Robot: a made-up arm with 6 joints.
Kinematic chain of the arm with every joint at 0, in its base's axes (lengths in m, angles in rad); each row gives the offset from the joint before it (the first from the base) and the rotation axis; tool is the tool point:
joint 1: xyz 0 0 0.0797 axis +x
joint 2: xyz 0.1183 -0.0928 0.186 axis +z
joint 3: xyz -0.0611 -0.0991 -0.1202 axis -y
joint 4: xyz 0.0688 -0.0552 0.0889 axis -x
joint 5: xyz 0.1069 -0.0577 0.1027 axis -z
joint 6: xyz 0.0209 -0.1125 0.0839 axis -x
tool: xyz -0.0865 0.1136 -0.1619
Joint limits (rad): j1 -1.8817..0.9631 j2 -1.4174..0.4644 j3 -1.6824..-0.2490 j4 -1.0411..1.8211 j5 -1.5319..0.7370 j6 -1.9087..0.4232
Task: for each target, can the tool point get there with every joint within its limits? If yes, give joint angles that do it. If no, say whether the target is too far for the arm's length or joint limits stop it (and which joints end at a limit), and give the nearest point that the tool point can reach.
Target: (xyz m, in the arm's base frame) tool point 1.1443 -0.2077 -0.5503
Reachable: no: too far | nearest point 0.5638 -0.1713 -0.2544 | short by 0.653 m
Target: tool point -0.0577 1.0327 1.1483
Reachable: no: too far | nearest point 0.0477 0.4574 0.5530 | short by 0.835 m
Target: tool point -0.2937 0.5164 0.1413
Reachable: no: joint limits stop it (at a limit: joint 1, joint 2, joint 3, joint 6) | nearest point -0.2337 0.4596 0.2312 | short by 0.122 m
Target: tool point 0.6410 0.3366 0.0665
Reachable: no: joint limits stop it (at a limit: joint 1, joint 2, joint 5, joint 6) | nearest point 0.5486 0.3009 0.1071 | short by 0.107 m
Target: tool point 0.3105 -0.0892 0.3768
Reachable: yes | joints -0.2838 -0.6712 -0.6303 0.9564 -0.6192 -1.5845
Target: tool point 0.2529 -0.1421 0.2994
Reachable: yes | joints -0.2562 -0.1661 -0.6805 1.3182 -1.3428 -0.5475
